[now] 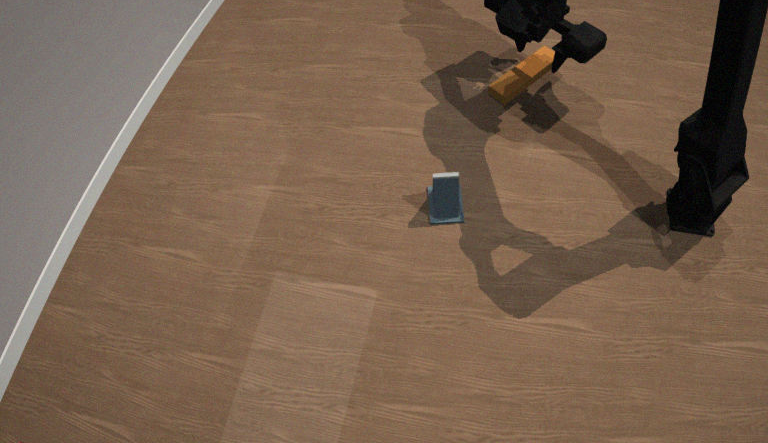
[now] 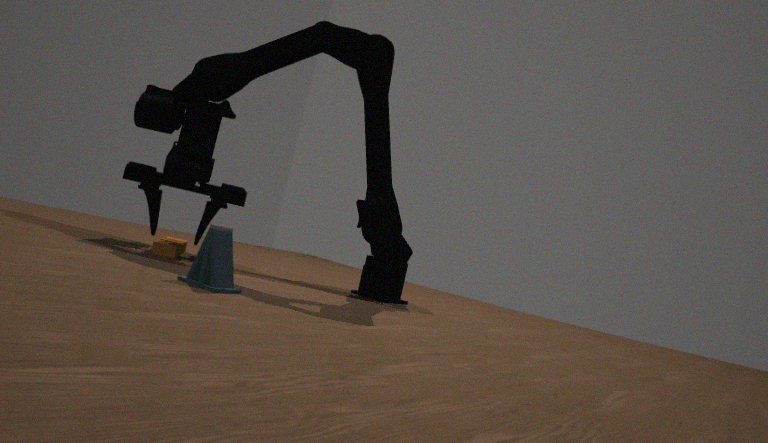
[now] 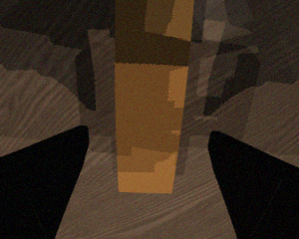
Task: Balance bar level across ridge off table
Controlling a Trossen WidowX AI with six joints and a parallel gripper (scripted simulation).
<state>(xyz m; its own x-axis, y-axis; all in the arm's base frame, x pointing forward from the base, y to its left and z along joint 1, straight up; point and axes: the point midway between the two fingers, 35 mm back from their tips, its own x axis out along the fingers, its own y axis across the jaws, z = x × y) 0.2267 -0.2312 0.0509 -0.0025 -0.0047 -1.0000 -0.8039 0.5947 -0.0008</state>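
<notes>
Now: gripper tip 20 mm to the right of the orange bar, 20 mm short of it and 10 mm above it. Round my gripper tip: green object (510 mm ahead, 270 mm to the right).
</notes>
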